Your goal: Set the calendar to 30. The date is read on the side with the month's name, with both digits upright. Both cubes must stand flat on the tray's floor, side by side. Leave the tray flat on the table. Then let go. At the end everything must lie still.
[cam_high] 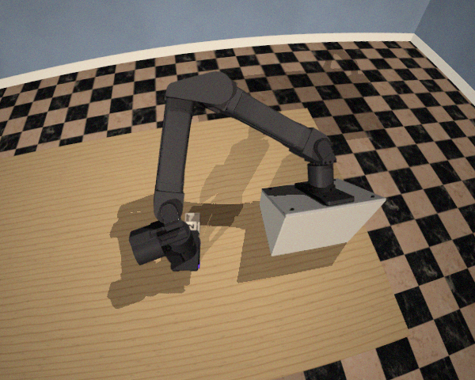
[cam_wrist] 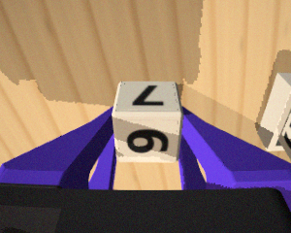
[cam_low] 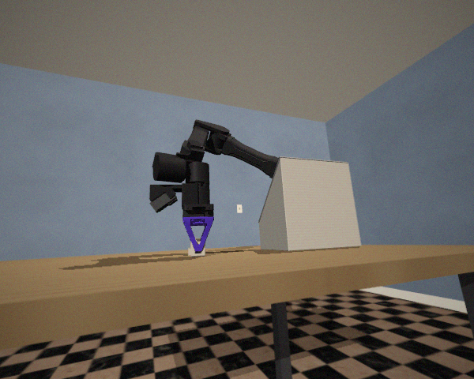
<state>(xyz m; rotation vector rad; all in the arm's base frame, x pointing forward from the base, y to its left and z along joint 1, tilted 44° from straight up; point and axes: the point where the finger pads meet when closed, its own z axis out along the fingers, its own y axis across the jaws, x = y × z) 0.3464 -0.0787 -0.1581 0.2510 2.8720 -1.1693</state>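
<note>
The white tray lies 11 cm to the right of my hand, 2 cm behind it and 1 cm below it.
</note>
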